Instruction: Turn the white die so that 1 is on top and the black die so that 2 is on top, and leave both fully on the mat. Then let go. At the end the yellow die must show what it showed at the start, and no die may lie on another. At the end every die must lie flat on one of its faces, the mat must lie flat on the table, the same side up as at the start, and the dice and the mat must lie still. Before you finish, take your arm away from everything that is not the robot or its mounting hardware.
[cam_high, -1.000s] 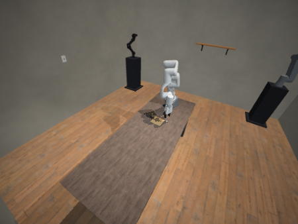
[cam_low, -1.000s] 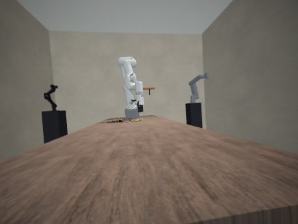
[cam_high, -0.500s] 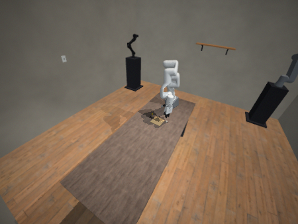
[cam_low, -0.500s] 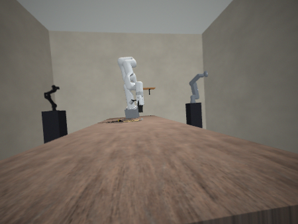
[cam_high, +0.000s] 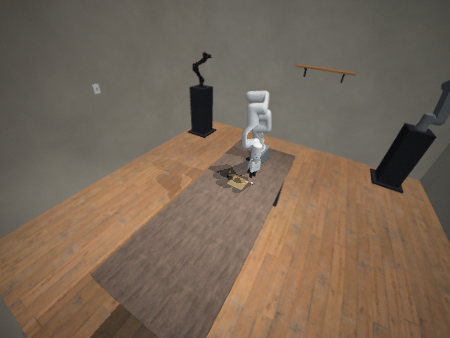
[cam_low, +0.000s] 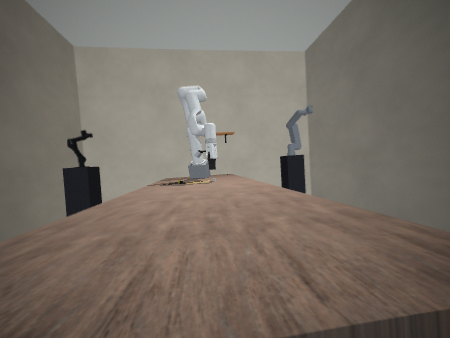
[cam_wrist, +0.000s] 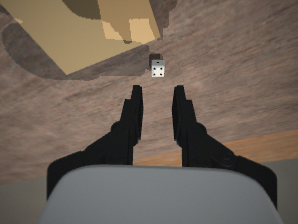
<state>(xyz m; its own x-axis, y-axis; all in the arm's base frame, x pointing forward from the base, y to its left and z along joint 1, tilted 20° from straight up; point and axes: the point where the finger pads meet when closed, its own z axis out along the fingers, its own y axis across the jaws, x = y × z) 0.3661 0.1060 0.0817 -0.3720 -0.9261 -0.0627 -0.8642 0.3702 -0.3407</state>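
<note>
My gripper is now 9 cm above the white die and 1 cm to the right of it. The rest, counted from my hand: tan mat 10 cm to the right, 9 cm below, 5 cm ahead; then small yellow die 22 cm to the right, 9 cm below, 3 cm behind; then black die 21 cm to the right, 9 cm below, 3 cm ahead.
</note>
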